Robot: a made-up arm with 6 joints. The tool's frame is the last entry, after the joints.
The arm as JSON. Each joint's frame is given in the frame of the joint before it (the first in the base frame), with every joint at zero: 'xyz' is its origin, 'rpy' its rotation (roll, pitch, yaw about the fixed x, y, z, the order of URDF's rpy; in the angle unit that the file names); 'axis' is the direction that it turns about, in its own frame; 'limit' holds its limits. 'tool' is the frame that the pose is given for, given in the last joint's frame.
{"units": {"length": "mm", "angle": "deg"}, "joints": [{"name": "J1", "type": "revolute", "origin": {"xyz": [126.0, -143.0, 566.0], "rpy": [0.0, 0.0, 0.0]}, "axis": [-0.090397, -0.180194, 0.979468], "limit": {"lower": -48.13, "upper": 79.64}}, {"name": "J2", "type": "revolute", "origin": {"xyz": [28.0, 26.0, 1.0], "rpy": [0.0, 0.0, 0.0]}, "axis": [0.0, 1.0, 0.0], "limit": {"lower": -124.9, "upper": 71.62}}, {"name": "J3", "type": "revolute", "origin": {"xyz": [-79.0, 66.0, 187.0], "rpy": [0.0, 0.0, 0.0]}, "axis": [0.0, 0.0, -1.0], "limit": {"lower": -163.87, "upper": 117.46}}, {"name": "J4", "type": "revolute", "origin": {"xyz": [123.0, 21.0, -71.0], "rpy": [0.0, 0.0, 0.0]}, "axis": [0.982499, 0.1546, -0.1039], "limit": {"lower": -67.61, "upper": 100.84}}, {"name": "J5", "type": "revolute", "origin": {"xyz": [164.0, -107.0, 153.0], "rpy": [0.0, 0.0, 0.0]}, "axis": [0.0, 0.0, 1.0], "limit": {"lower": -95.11, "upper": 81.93}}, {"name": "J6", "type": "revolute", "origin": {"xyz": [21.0, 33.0, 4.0], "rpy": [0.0, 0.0, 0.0]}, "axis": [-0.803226, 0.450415, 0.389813], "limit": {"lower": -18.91, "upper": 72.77}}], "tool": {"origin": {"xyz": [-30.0, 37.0, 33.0], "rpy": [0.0, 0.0, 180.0]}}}
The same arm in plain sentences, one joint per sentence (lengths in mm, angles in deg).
The arm has six revolute joints in a row. What follows holds with every joint at zero, and every direction is one of the base frame's. Joint 1 sits 126 mm along +x and 143 mm along -y and 566 mm along +z from the base frame's origin and turns about the direction (-0.090397, -0.180194, 0.979468), from -48.13 to 79.64 deg. Joint 2 sits 28 mm along +x and 26 mm along +y and 1 mm along +z from joint 1 and turns about +y, from -124.9 to 71.62 deg. Joint 3 sits 79 mm along -x and 66 mm along +y and 187 mm along +z from joint 2 and turns about -z, from -163.87 to 117.46 deg. Joint 4 sits 123 mm along +x and 21 mm along +y and 71 mm along -z from joint 3 and turns about the direction (0.982499, 0.1546, -0.1039), from -67.61 to 100.84 deg. Joint 5 sits 164 mm along +x and 107 mm along -y and 153 mm along +z from joint 4 and turns about +z, from -95.11 to 81.93 deg. Joint 6 sits 21 mm along +x and 33 mm along +y and 4 mm along +z from joint 5 and turns about the direction (-0.803226, 0.450415, 0.389813), from -18.91 to 72.77 deg. The tool frame, which is the frame that the pose is given for, sits 30 mm along -x and 37 mm along +y and 33 mm along +z from joint 6; its axes are the base frame's turned by roll 0, pitch 0 and yaw 180 deg (as in URDF: about the fixed x, then y, then z).
